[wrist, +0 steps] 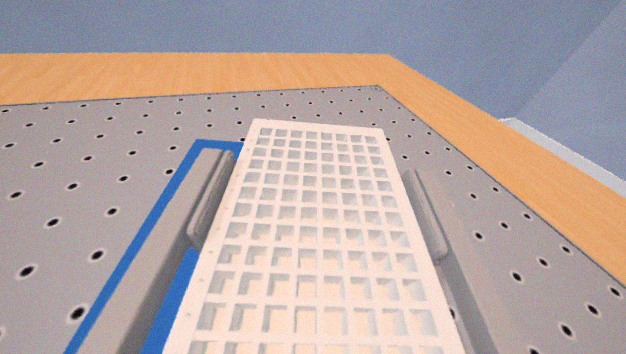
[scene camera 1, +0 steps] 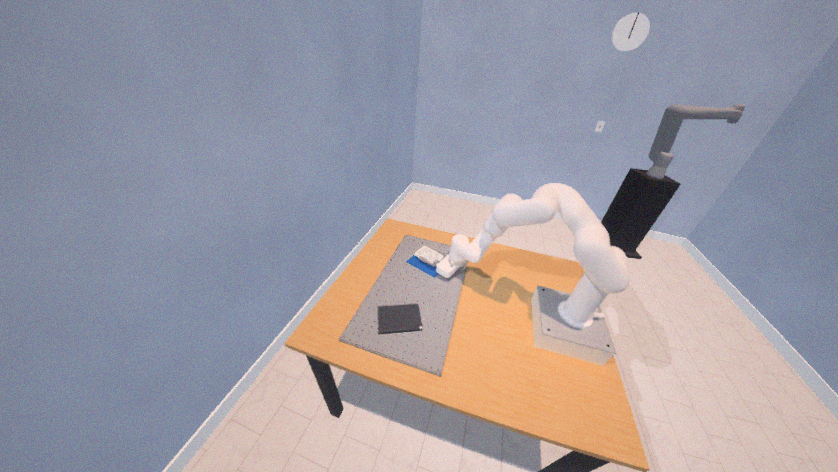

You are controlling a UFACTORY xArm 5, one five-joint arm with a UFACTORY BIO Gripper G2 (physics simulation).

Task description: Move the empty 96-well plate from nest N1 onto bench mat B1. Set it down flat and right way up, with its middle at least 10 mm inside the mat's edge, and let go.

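Frame: origin at the arm's base, x left, y ahead, z down, level; millimetres.
Where they show: hand, tool point: (wrist: 319,205) (scene camera 1: 429,254); arm's base, link origin: (scene camera 1: 574,314).
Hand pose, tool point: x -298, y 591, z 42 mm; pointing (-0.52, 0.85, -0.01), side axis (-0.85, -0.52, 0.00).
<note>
Each offset is from my tool point to the top centre of the thing. Level surfaces: height alone.
The white 96-well plate {dy -1, dx +1, dz -5 mm} (scene camera 1: 428,255) (wrist: 325,180) is held flat, wells up, between the fingers of my gripper (scene camera 1: 435,262) (wrist: 319,207), which is shut on its long sides. The blue bench mat B1 {dz +28 mm} (scene camera 1: 419,266) (wrist: 135,250) lies under the plate and shows along its left side in the wrist view. No blue shows to the right of the plate there. The plate hides much of the mat; whether it touches the mat I cannot tell. The dark nest N1 {dy +80, dx +375, dz +15 mm} (scene camera 1: 399,318) has no plate on it.
The grey perforated board {dz +30 mm} (scene camera 1: 410,290) (wrist: 65,240) carries the mat and the nest on the wooden table {dz +43 mm} (scene camera 1: 498,357) (wrist: 150,72). The arm's base stands on a raised block (scene camera 1: 568,348) at the right. A second, grey arm (scene camera 1: 665,137) stands on a black pedestal beyond the table.
</note>
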